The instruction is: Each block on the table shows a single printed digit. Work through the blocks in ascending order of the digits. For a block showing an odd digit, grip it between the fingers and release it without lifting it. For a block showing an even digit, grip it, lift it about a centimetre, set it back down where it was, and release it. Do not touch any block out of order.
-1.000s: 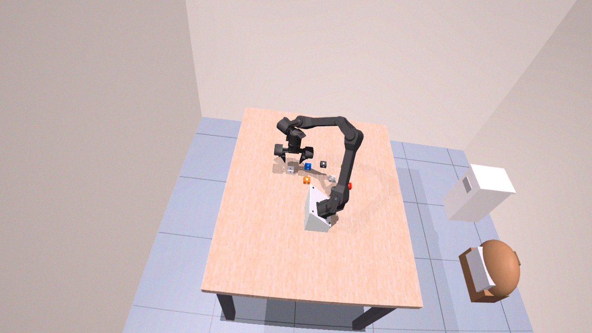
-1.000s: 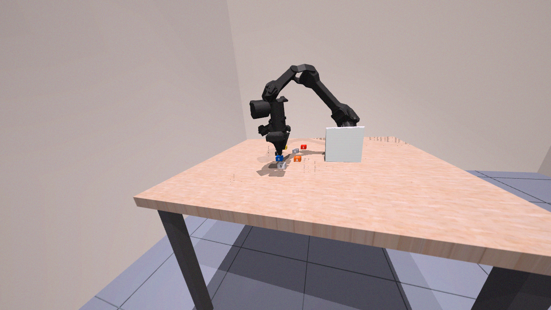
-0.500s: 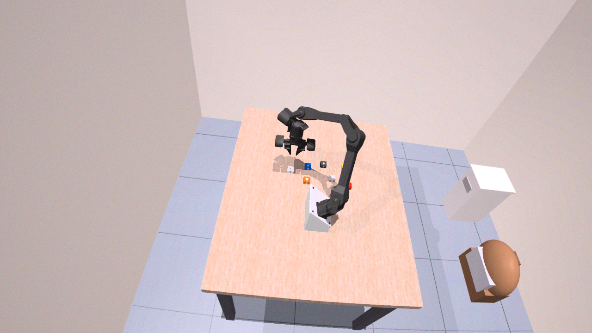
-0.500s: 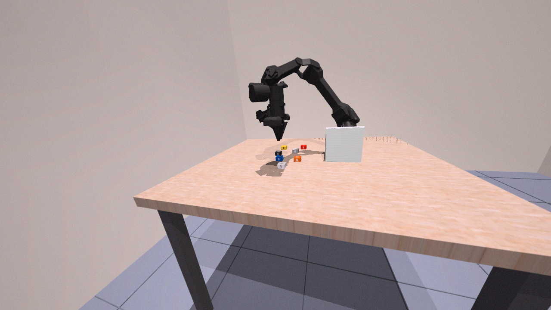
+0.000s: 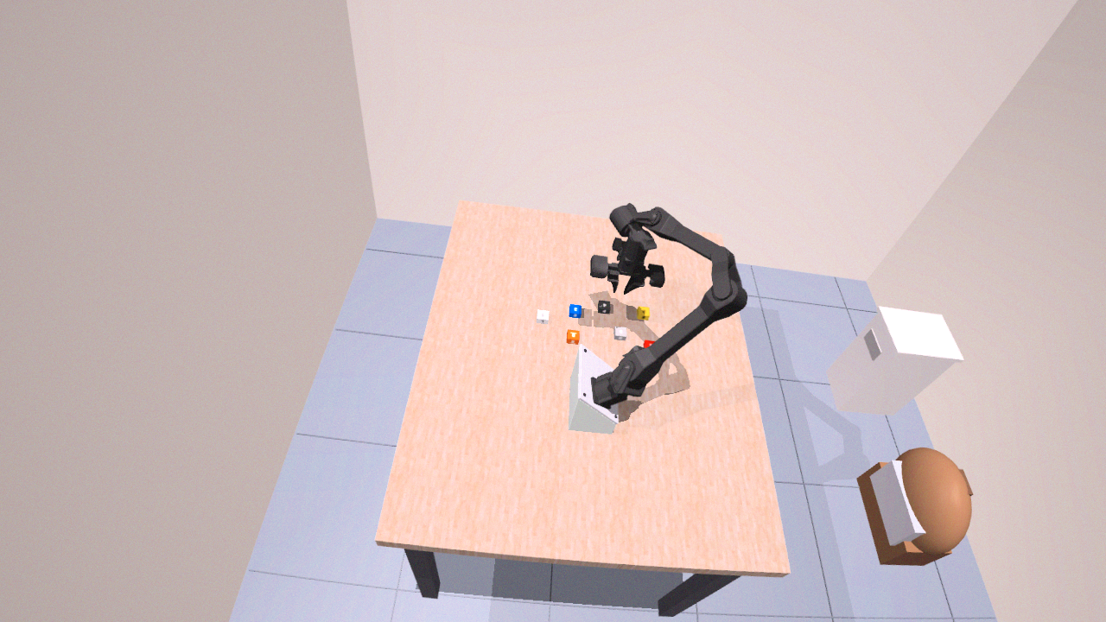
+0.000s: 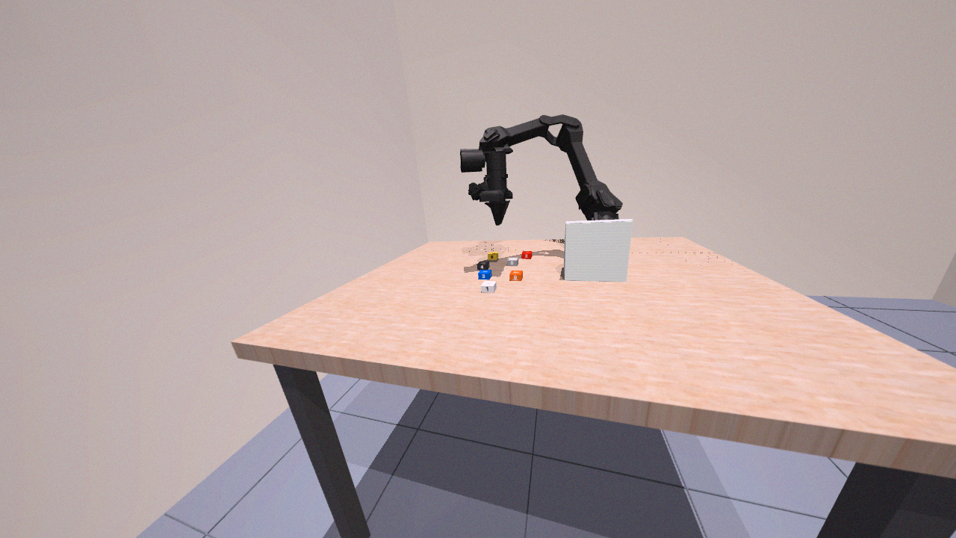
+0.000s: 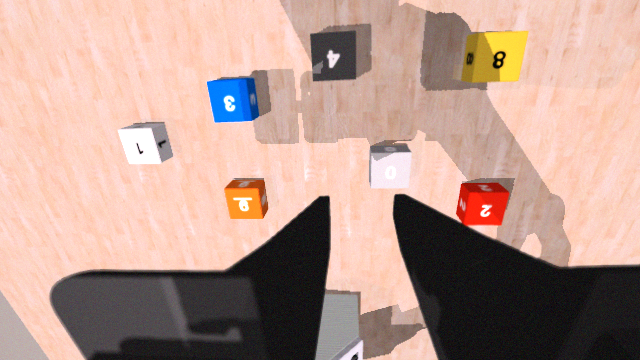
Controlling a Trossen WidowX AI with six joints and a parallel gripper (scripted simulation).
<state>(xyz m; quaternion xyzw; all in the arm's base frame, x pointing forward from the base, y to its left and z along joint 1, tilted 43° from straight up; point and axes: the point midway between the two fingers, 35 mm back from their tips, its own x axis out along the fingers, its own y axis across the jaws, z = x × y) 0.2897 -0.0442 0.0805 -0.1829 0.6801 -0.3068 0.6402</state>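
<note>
Now: the red block marked 2 130 mm below my gripper tip, 100 mm to the right of it and 90 mm behind it. The rest, counted from my gripper tip: black block 4: 130 mm below, 60 mm ahead, 10 mm to the left; then grey block 0: 130 mm below, 40 mm behind, 30 mm to the right; then blue block 3: 130 mm below, 90 mm to the left, 40 mm ahead.
</note>
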